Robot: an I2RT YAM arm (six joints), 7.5 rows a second.
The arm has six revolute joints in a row. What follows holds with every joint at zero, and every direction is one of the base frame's. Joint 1 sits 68 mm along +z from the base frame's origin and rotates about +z. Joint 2 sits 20 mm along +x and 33.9 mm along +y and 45.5 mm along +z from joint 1 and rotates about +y. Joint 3 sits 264 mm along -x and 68.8 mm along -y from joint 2 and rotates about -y. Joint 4 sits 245 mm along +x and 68.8 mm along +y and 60 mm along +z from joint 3 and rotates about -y. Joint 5 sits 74 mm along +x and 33.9 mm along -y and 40.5 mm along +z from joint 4 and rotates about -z. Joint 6 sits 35.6 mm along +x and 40.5 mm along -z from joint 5 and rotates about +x. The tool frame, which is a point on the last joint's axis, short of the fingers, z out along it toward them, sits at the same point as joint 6; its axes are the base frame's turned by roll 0, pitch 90 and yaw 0 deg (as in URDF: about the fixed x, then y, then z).
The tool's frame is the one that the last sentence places.
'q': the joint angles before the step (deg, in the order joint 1, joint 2, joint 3, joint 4, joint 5, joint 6). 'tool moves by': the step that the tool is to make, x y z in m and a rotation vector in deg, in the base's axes. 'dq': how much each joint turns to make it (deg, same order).
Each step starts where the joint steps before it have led.
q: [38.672, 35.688, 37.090, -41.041, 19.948, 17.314]
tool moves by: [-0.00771, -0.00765, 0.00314, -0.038, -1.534, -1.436]
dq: [-0.088, -3.075, 0.001, -1.933, 1.669, 0.089]
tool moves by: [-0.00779, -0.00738, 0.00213, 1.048, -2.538, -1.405]
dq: [-0.002, -3.685, -0.614, -0.532, 1.579, 0.260]
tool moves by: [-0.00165, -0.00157, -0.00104, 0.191, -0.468, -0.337]
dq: [0.004, -0.892, -0.442, -0.001, 0.360, 0.091]
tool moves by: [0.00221, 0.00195, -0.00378, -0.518, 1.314, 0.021]
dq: [-0.002, 1.050, -0.351, -0.088, -0.264, 0.349]
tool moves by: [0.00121, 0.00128, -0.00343, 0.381, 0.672, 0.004]
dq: [-0.003, 0.357, -0.613, 0.441, -0.439, 0.616]
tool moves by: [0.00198, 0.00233, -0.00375, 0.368, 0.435, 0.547]
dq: [0.091, 0.523, -0.791, 1.135, -0.703, 0.178]
